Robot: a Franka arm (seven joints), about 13 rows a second.
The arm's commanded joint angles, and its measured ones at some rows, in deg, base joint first. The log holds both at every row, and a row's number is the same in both.
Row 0, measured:
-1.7 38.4 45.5 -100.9 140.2 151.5 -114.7
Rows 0 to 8, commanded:
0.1 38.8 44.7 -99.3 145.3 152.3 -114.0
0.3 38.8 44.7 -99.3 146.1 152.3 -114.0
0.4 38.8 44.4 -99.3 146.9 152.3 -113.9
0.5 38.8 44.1 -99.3 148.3 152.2 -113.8
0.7 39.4 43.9 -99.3 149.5 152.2 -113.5
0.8 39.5 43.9 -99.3 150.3 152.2 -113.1
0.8 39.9 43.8 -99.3 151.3 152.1 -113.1
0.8 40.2 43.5 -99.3 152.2 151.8 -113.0
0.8 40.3 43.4 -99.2 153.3 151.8 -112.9
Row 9, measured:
-0.7 39.9 44.6 -100.8 146.9 151.6 -111.7
